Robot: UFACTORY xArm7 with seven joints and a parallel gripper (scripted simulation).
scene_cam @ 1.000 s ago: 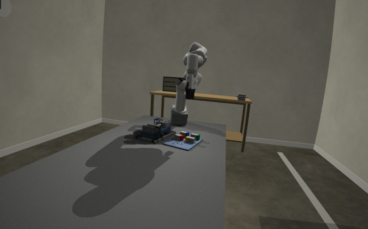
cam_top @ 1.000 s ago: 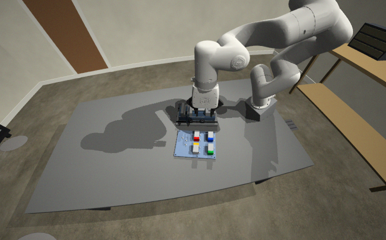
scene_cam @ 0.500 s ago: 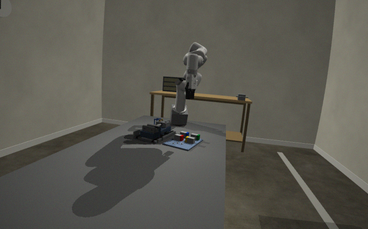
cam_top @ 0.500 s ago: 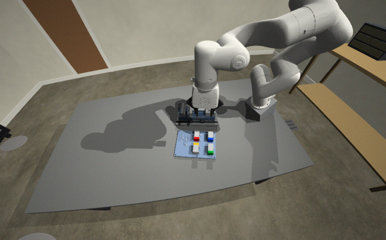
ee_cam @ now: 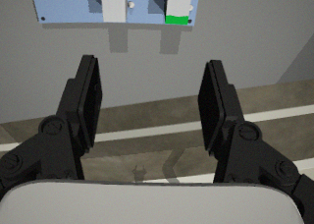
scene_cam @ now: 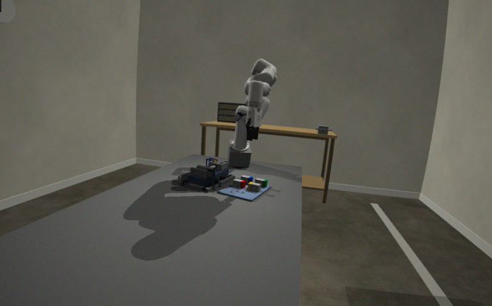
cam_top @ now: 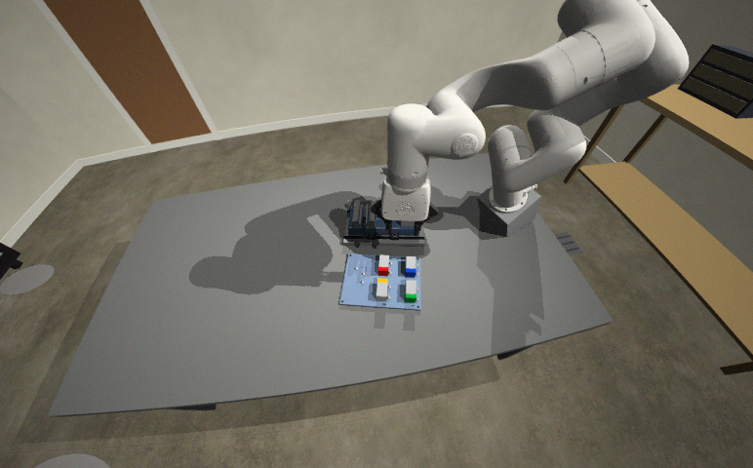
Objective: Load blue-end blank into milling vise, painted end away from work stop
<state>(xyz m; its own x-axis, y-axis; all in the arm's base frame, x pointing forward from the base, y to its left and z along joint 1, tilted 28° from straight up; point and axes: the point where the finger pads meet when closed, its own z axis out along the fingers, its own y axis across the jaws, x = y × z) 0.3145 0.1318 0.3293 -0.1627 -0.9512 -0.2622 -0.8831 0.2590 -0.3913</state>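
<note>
Right now the blue-ended blank is 250 mm below my hand, 40 mm behind it and 30 mm to the right of it. Also, from my hand: yellow-ended blank 250 mm below, 60 mm ahead, 50 mm to the left; then red-ended blank 250 mm below, 40 mm to the right, 40 mm ahead; then green-ended blank 250 mm below, 60 mm to the left, 30 mm behind.
</note>
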